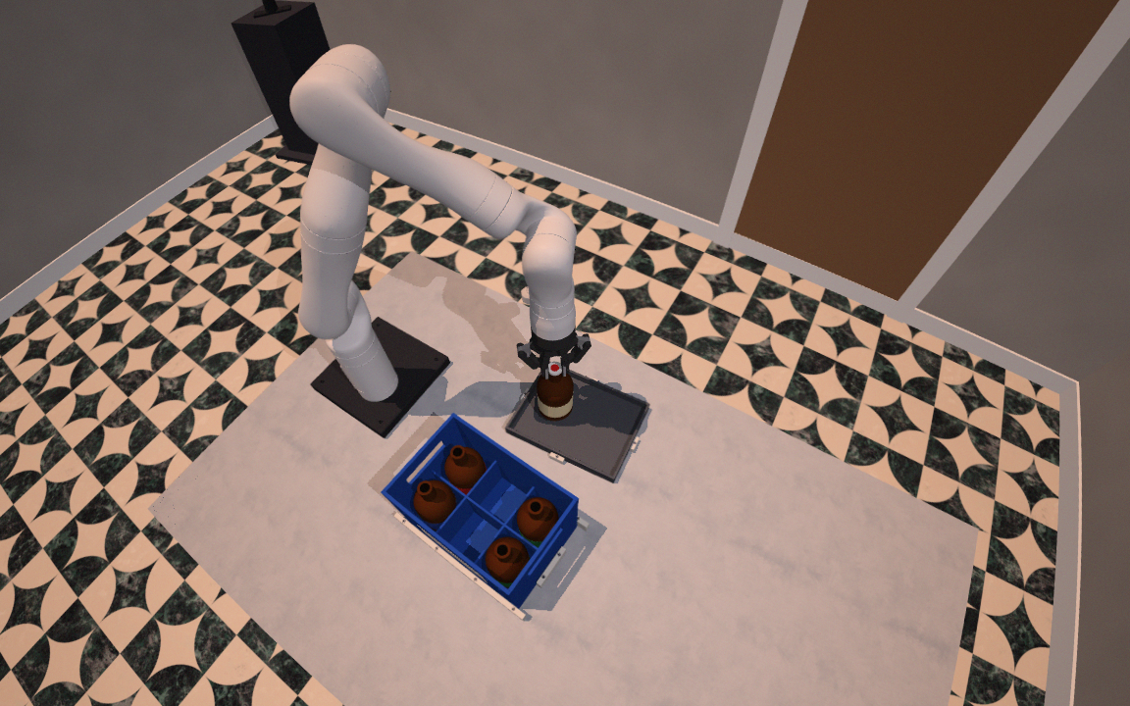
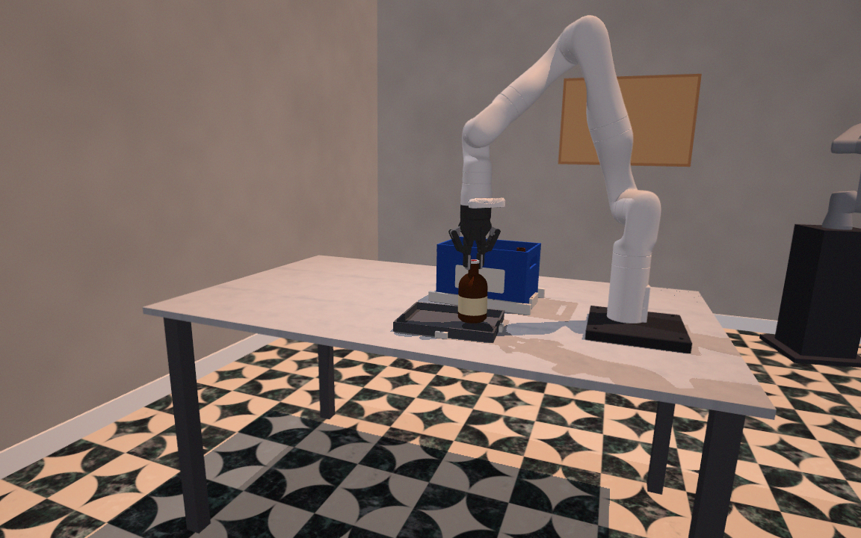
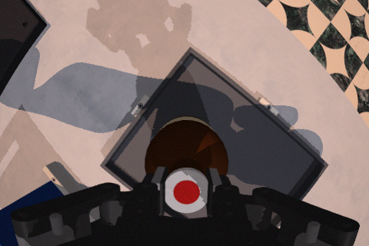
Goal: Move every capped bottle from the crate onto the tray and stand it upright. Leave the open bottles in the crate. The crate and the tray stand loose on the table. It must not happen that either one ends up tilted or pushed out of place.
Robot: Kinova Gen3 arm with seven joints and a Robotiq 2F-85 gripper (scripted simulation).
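My gripper is now 70 mm above the brown capped bottle. From my hand the other things lie so: dark tray 50 mm ahead, 10 mm to the right, 160 mm below; then blue crate 30 mm behind, 280 mm to the right, 90 mm below.
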